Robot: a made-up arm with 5 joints. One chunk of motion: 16 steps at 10 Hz.
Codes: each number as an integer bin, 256 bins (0 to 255) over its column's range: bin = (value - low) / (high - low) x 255, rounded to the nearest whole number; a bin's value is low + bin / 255 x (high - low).
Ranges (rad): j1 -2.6..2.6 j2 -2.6..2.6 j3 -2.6..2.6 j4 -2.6..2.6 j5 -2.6..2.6
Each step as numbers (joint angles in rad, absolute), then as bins.
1 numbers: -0.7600 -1.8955 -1.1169 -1.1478 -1.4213
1 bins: 90 35 73 71 58
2 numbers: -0.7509 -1.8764 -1.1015 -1.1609 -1.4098
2 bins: 91 35 73 71 58
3 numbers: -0.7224 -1.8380 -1.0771 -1.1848 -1.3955
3 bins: 92 37 75 69 59
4 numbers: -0.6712 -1.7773 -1.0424 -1.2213 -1.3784
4 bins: 95 40 76 68 60
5 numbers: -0.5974 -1.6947 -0.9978 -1.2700 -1.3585
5 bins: 98 44 79 65 61
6 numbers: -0.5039 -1.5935 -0.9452 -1.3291 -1.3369
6 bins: 103 49 81 62 62
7 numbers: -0.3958 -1.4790 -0.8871 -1.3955 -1.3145
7 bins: 108 55 84 59 63
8 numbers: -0.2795 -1.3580 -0.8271 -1.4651 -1.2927
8 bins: 114 61 87 56 64
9 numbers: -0.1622 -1.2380 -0.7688 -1.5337 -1.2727
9 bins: 120 67 90 52 65
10 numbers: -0.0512 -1.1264 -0.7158 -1.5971 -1.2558
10 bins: 125 72 92 49 66
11 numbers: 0.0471 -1.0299 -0.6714 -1.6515 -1.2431
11 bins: 130 77 95 47 67
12 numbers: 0.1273 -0.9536 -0.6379 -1.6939 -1.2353
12 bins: 134 81 96 44 67
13 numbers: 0.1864 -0.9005 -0.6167 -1.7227 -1.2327
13 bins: 137 83 97 43 67
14 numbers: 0.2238 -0.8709 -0.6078 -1.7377 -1.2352
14 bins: 138 85 98 42 67
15 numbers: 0.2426 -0.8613 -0.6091 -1.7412 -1.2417
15 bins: 139 85 98 42 67
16 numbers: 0.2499 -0.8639 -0.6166 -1.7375 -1.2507
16 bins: 140 85 97 42 66
